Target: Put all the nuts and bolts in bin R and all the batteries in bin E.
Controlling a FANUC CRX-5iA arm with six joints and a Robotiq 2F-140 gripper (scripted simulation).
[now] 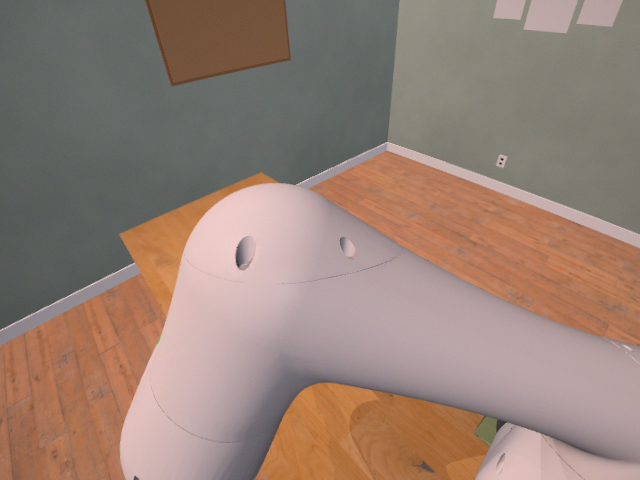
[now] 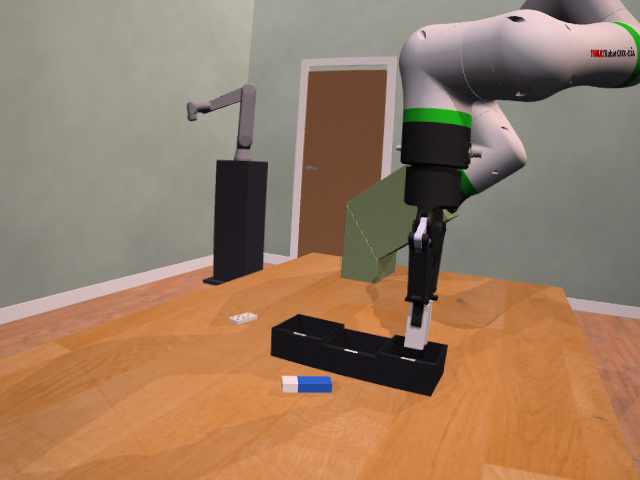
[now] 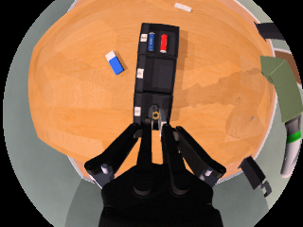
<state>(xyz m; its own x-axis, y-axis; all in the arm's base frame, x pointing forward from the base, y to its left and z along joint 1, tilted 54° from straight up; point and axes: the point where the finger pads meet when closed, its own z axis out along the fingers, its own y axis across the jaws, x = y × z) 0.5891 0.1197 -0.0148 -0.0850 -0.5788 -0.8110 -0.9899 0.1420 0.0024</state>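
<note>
My gripper is now 30 mm above the brass nut. The rest, counted from my hand: black three-compartment bin 80 mm to the right, 60 mm below; black nut 70 mm below; red battery 170 mm to the right, 70 mm below, 20 mm behind.
</note>
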